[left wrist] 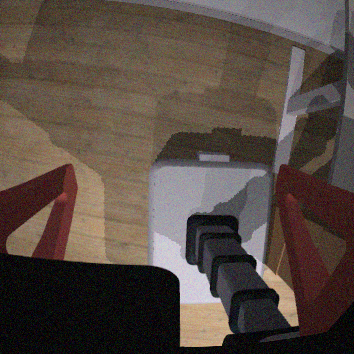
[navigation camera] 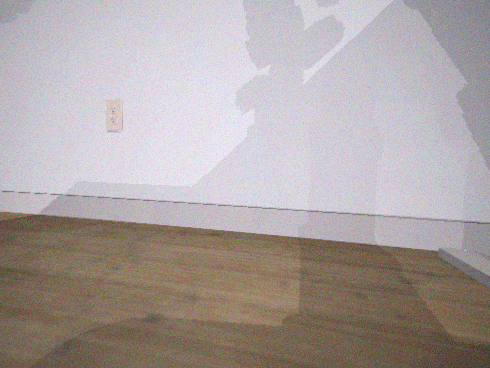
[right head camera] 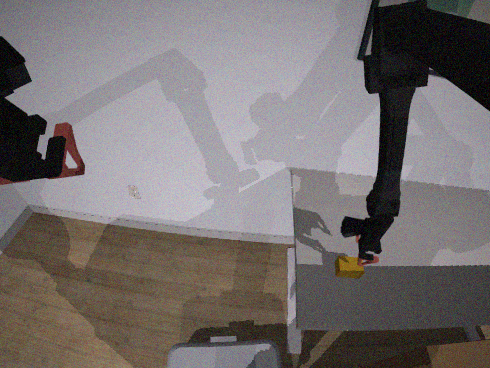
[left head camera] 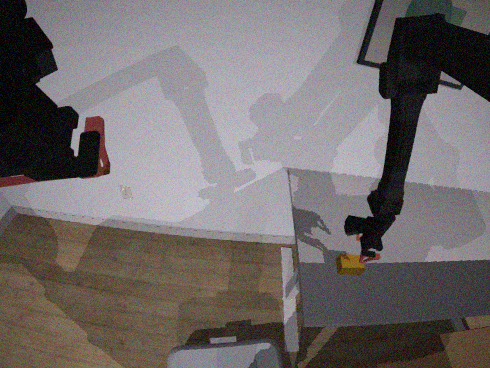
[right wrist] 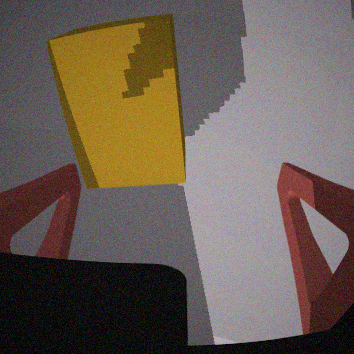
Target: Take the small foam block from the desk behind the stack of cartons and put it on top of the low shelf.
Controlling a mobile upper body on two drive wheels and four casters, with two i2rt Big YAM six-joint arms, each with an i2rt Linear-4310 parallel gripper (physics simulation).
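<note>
A small yellow foam block lies on the grey desk. My right gripper is open and empty, close beside the block. In the right wrist view the block is beyond the fingertips, nearer the picture's left finger; whether that finger touches it I cannot tell. My left gripper is open and empty, far from the block, at the picture's left in the head views. The low shelf cannot be made out.
Brown carton-like surfaces show at the lower right. A white desk leg stands at the desk's end. The pale robot base is at the bottom. A wall outlet and a framed picture are on the wall.
</note>
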